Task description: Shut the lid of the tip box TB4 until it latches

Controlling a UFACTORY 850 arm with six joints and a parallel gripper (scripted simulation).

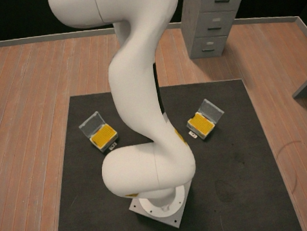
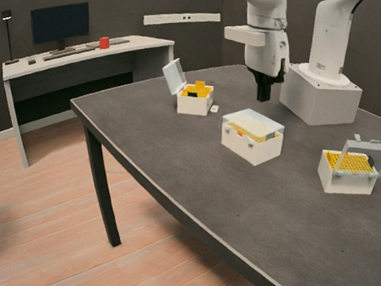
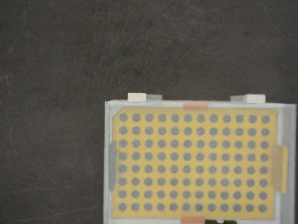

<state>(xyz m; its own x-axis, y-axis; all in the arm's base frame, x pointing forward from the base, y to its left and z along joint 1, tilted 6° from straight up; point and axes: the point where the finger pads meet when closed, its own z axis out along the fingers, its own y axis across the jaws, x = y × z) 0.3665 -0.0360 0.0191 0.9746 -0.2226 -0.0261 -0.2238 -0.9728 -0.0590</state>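
The tip box lid is 20 mm ahead of my hand, 10 mm to the right of it and 80 mm below it. Also, from my hand: TB4 label (30 mm behind, 10 mm to the left, 140 mm below); bench label (110 mm behind, 230 mm to the right, 140 mm below).
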